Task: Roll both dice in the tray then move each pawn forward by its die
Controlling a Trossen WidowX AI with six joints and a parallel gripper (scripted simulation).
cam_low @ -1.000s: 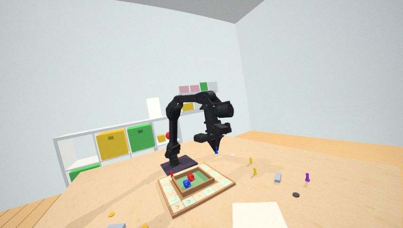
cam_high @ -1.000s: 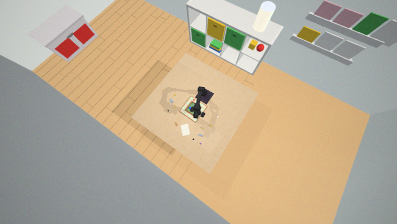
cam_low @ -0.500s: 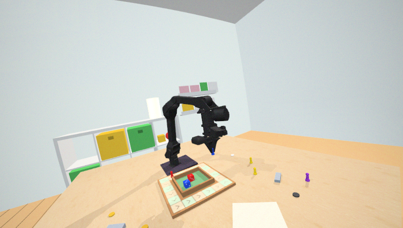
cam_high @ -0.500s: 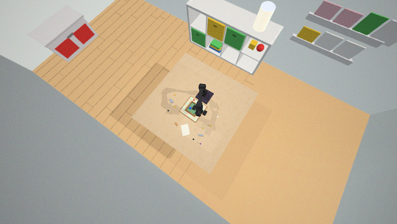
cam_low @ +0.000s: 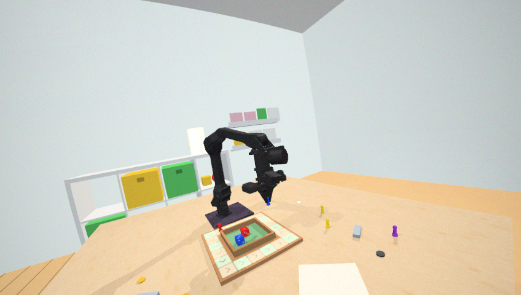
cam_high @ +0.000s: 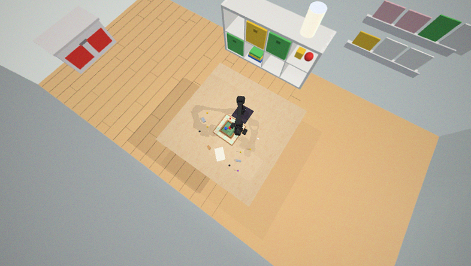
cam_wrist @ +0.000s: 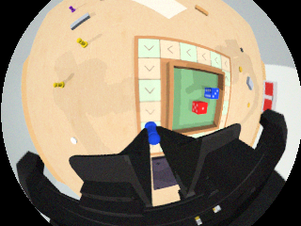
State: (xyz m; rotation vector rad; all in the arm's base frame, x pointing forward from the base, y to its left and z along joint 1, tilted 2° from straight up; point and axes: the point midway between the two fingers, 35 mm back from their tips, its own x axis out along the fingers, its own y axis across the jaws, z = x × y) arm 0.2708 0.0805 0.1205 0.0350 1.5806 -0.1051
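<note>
Now: gripper tip 120 mm to the left of the green tray and 90 mm above it. Also, from my gripper tip: grey block: 290 mm ahead, 120 mm to the left, 90 mm below; then blue pawn: 10 mm above; then red pawn: 170 mm to the right, 130 mm behind, 70 mm below.
</note>
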